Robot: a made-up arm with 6 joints.
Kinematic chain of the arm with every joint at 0, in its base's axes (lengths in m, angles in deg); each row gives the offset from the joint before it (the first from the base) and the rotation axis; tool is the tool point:
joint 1: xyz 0 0 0.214 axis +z
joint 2: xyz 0 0.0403 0 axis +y
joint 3: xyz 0 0 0.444 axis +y
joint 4: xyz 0 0 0.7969 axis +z
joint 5: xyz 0 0 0 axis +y
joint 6: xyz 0 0 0.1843 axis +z
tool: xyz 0 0 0
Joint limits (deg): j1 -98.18..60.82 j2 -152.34..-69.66 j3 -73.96..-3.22 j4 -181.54..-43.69 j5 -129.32..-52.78 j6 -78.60..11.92
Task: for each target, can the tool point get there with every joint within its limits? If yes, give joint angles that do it. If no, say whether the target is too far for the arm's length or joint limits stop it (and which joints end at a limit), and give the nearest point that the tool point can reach.
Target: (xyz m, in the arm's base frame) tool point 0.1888 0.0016 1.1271
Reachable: no: joint limits stop it (at a limit: joint 1, joint 2, joint 3, joint 5) | nearest point 0.2100 1.0053 0.7028 | short by 1.090 m
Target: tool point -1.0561 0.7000 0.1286
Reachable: yes | joints -24.26 -89.41 -12.86 -116.96 -86.81 -17.59
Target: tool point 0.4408 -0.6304 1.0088
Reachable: no: joint limits stop it (at a limit: joint 1, joint 2, joint 3, joint 4, joint 5) | nearest point -0.5313 -0.8766 0.7048 | short by 1.048 m
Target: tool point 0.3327 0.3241 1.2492
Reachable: no: joint limits stop it (at a limit: joint 1, joint 2, joint 3) | nearest point 0.2292 1.0154 0.7148 | short by 0.880 m
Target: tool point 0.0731 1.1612 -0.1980
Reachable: yes | joints -83.78 -104.40 -15.17 -119.96 -97.79 -59.83
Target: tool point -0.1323 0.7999 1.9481
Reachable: no: too far | nearest point -0.1844 1.1148 0.7807 | short by 1.210 m
